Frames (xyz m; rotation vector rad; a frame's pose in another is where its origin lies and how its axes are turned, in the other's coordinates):
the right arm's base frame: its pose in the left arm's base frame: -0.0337 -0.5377 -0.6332 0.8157 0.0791 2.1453
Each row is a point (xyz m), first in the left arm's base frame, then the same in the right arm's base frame.
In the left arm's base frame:
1: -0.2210 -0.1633 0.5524
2: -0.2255 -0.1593 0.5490
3: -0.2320 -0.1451 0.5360
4: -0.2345 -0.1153 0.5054
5: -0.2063 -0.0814 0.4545
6: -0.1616 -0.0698 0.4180
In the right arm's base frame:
1: 0.9782 0.2578 0.7468
2: 0.9813 0.2571 0.7406
3: 0.9876 0.2480 0.7236
4: 0.9941 0.2202 0.6917
5: 0.9789 0.1624 0.6607
6: 0.9477 0.1127 0.6553

